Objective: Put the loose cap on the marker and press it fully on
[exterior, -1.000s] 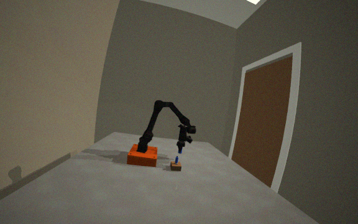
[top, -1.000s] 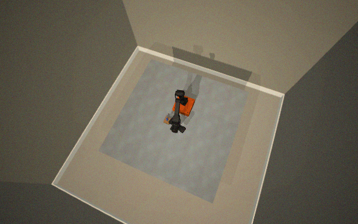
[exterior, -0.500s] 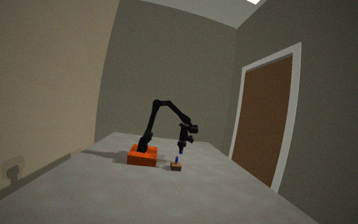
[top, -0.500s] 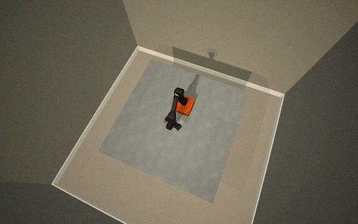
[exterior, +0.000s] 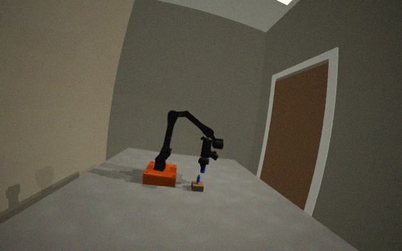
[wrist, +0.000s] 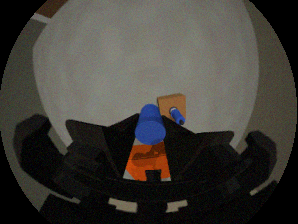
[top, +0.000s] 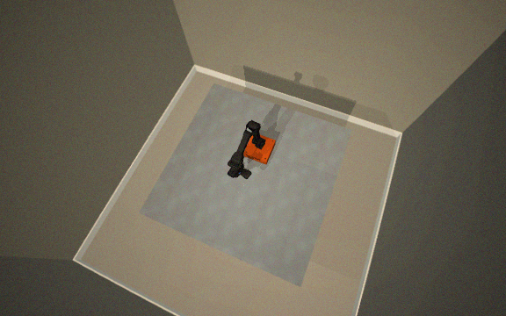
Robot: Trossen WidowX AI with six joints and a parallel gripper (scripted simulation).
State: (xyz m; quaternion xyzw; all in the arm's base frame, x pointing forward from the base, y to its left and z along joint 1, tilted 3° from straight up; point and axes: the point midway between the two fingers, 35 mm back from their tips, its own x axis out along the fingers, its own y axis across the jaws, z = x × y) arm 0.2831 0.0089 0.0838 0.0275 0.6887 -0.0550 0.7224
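Right now my gripper tip is 2 cm past the brown holder block, 6 cm to the left of it and 9 cm above it. Also, from my gripper tip: blue cap (1 cm above).
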